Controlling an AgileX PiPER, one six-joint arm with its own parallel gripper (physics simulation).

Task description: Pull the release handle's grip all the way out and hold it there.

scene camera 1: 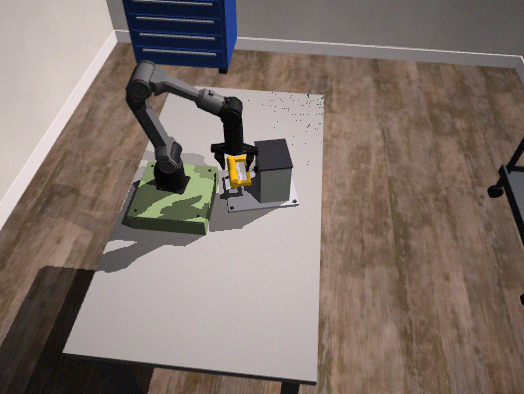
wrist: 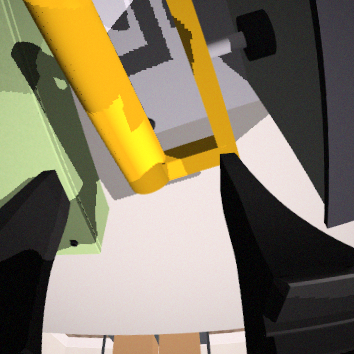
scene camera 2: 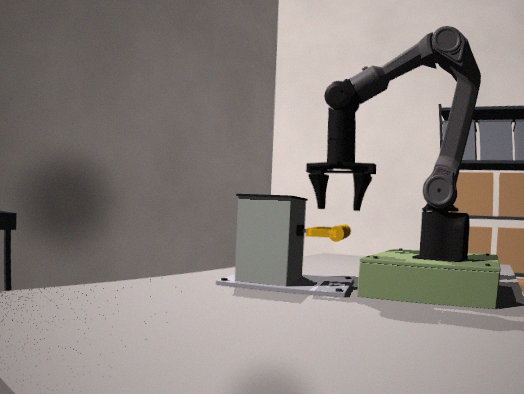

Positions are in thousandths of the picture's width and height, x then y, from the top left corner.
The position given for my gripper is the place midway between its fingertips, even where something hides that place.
my gripper: scene camera 1 449,428; wrist 388,510; scene camera 2 646,532
